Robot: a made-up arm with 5 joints.
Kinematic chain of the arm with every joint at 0, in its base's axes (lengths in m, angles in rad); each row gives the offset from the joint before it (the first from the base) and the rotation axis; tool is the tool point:
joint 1: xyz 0 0 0.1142 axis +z
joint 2: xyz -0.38 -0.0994 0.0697 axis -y
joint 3: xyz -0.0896 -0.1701 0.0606 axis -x
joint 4: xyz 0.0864 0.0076 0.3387 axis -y
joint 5: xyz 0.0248 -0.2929 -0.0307 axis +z
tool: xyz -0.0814 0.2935 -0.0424
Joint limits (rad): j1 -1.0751..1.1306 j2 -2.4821..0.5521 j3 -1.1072..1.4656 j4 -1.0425..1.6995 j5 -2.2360..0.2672
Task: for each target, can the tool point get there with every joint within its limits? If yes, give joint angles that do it. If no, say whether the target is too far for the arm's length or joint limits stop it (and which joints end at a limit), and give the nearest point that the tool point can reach.
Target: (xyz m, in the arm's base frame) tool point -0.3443 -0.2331 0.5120
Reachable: yes | joints -0.3047 0.2774 0.0161 -0.2036 -1.0073
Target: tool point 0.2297 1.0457 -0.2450
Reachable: no: joint limits stop it (at a limit: joint 1, joint 2, joint 3) | nearest point 0.0602 0.4621 -0.1666 | short by 0.613 m
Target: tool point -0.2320 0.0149 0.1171
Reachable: yes | joints -0.4886 -1.6766 0.9729 -0.6492 -0.5904
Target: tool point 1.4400 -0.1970 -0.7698
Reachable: no: too far | nearest point 0.7272 -0.3171 -0.2875 | short by 0.869 m
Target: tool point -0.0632 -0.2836 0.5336
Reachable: yes | joints -0.5105 -0.4396 0.2514 0.5976 -1.2725
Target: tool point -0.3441 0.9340 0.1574
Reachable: no: joint limits stop it (at a limit: joint 1, joint 2, joint 5) | nearest point -0.2520 0.5870 0.3161 | short by 0.393 m
